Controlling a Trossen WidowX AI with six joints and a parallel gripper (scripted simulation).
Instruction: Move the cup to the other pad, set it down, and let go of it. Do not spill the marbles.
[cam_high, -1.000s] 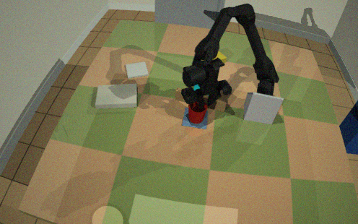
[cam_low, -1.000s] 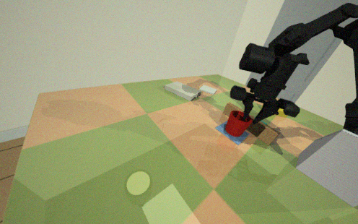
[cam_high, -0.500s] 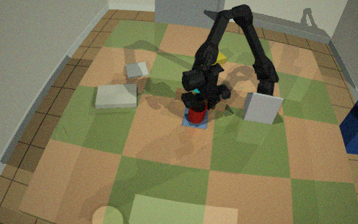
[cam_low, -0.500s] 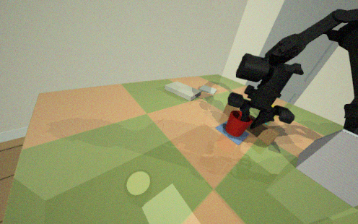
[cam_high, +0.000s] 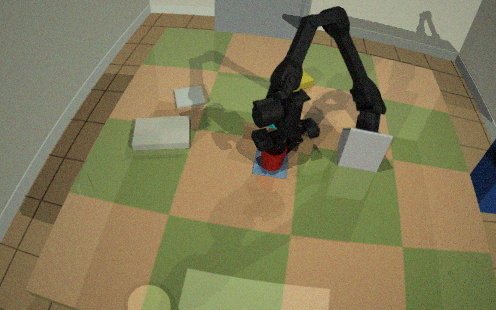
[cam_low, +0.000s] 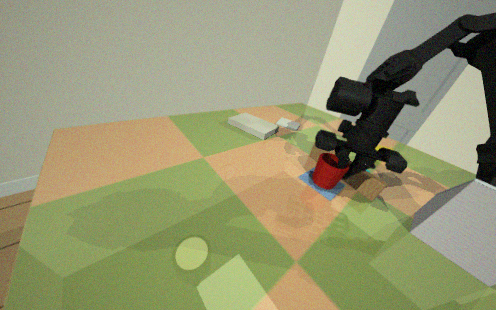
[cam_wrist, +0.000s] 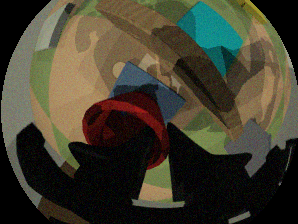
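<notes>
Right now the blue pad is 40 mm below my gripper tip, 30 mm ahead of it and 20 mm to the left of it. The rest, counted from my gripper tip: wooden bar 70 mm to the right, 20 mm below, 20 mm ahead; then red cup 30 mm ahead, 20 mm to the left; then teal pad 150 mm to the right, 40 mm below, 20 mm ahead.
</notes>
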